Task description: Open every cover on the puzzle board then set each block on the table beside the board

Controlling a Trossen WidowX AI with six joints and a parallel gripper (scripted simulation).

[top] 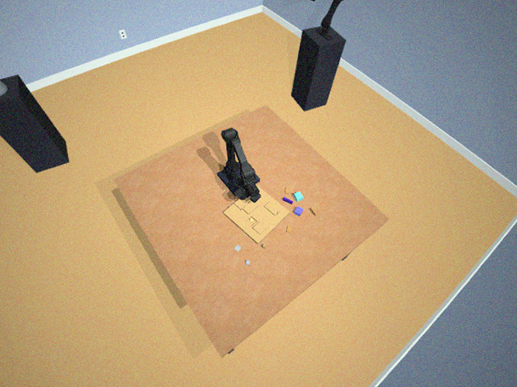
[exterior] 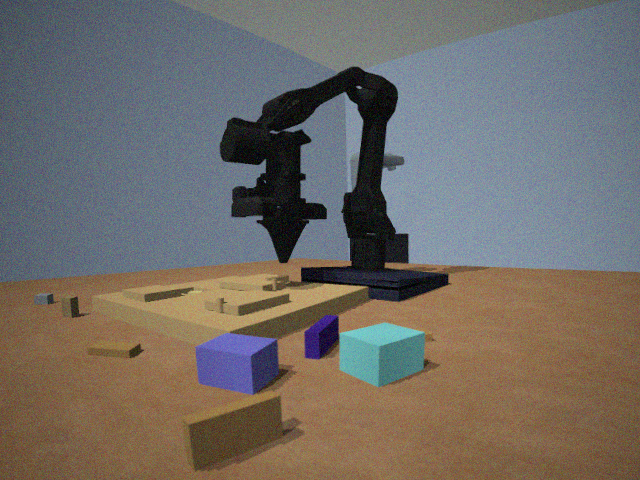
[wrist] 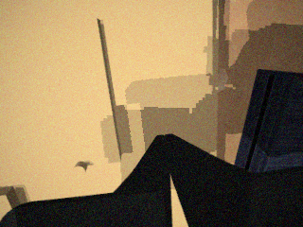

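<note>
My gripper tip is now 10 cm short of the tan puzzle board, 4 cm to the right of it and 4 cm above it. From my gripper tip the other things lie so: small grey block: 37 cm ahead, 17 cm to the right, 5 cm below; then dark purple block: 11 cm ahead, 24 cm to the left, 5 cm below; then cyan block: 11 cm ahead, 32 cm to the left, 4 cm below.
</note>
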